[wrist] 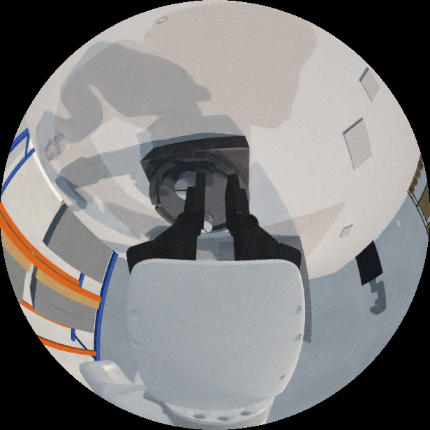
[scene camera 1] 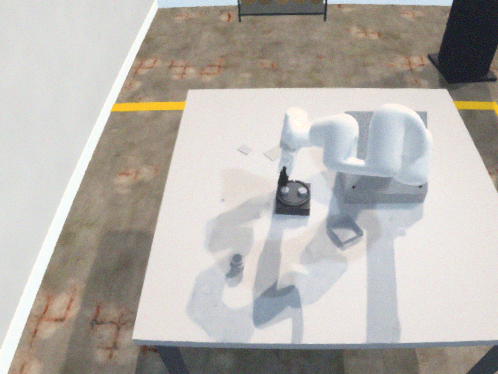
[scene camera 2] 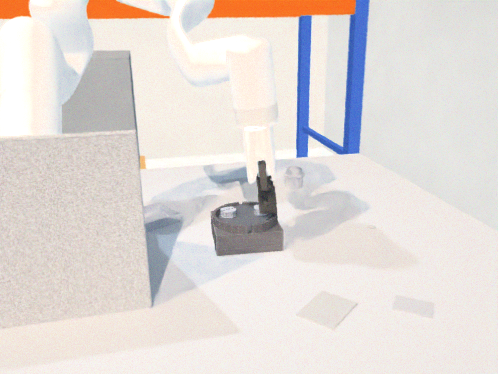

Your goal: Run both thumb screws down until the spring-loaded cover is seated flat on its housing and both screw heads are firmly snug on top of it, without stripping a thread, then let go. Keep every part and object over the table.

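Places are measured from the arm's base along level axes (x back, y right, z up), in metres.
Pixels of known places: gripper, fingertip midpoint: (scene camera 1: 282, 182) (scene camera 2: 268, 209); arm's base, link origin: (scene camera 2: 28, 188).
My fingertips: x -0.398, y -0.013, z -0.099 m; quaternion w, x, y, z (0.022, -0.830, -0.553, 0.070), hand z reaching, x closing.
For each thing: its top centre in the pictures, then the offset to it from my fingertips.
- dark square housing, top centre: (scene camera 2: 245, 212) (scene camera 1: 293, 191) dx +0.034, dy -0.037, dz -0.015 m
- table with the round dark cover, top centre: (scene camera 2: 245, 213) (scene camera 1: 293, 192) dx +0.034, dy -0.037, dz -0.017 m
- silver thumb screw, top centre: (scene camera 2: 228, 209) (scene camera 1: 302, 190) dx +0.065, dy -0.043, dz -0.006 m
- grey square frame, top centre: (scene camera 2: 150, 212) (scene camera 1: 345, 228) dx +0.190, dy -0.199, dz -0.051 m
- small grey knobbed part, top centre: (scene camera 2: 294, 168) (scene camera 1: 237, 258) dx -0.194, dy -0.293, dz -0.022 m
The dark square housing (scene camera 1: 293, 211) (scene camera 2: 250, 243) stands on the table with the round dark cover (scene camera 1: 294, 201) (scene camera 2: 244, 221) on top. One silver thumb screw (scene camera 1: 302, 191) (scene camera 2: 228, 212) (wrist: 207, 223) is on the side nearer the robot base. The other screw (scene camera 1: 285, 190) (scene camera 2: 257, 209) (wrist: 184, 187) is beside the fingers, partly hidden by one finger in the wrist view. Whether the cover is flat or the heads are snug, I cannot tell. My gripper (scene camera 1: 283, 182) (scene camera 2: 268, 210) (wrist: 215, 184) is narrowly open and empty, its fingertips low over the cover, with dark cover showing between them.
A grey square frame (scene camera 1: 336, 239) lies in front of the robot base (scene camera 1: 386, 193) (scene camera 2: 70, 225). A small grey knobbed part (scene camera 1: 236, 260) (scene camera 2: 294, 176) (wrist: 55, 146) stands toward the front left. Two thin flat plates (scene camera 1: 271, 153) (scene camera 2: 327, 310) (wrist: 358, 143) lie behind the housing.
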